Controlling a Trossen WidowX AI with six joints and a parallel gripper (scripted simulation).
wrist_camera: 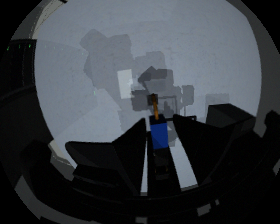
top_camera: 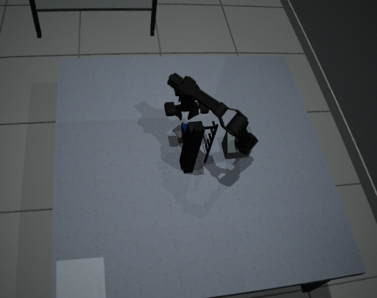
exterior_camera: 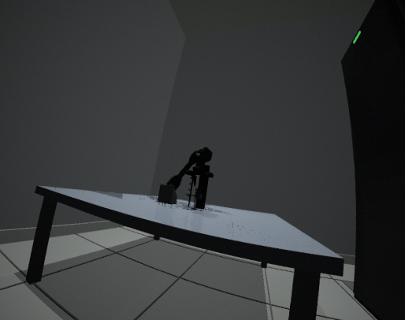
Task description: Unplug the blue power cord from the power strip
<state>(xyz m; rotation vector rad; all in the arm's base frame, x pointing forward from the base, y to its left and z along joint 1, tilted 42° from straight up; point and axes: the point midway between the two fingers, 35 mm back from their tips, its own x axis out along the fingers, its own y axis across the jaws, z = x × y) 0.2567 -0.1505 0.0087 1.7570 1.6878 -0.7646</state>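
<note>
Right now my gripper tip is 50 mm to the right of the blue plug and 20 mm above it. From my gripper tip the other things lie so: thin black bar: 140 mm to the left, 90 mm behind.
</note>
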